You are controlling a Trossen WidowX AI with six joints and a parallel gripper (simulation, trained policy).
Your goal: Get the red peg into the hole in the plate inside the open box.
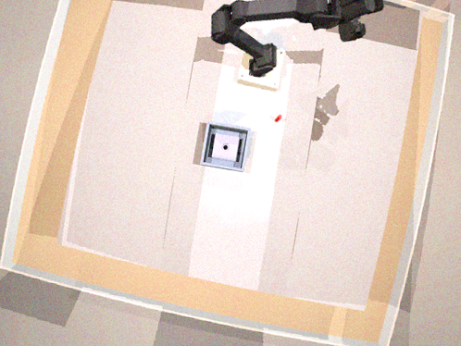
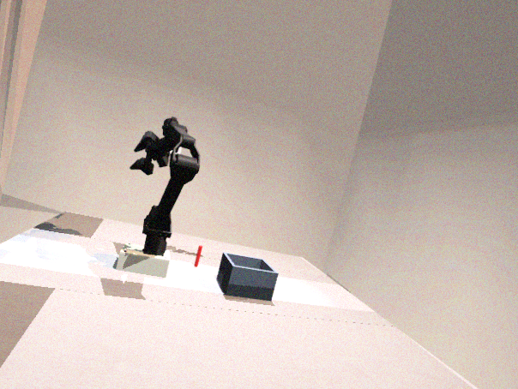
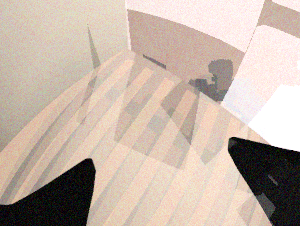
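Right now my gripper tip is 30 cm short of the red peg, 30 cm above it and 18 cm to the left of it. The rest, counted from my gripper tip: pale plate: 42 cm ahead, 38 cm to the right, 29 cm below; then blue-grey box: 42 cm ahead, 38 cm to the right, 31 cm below.
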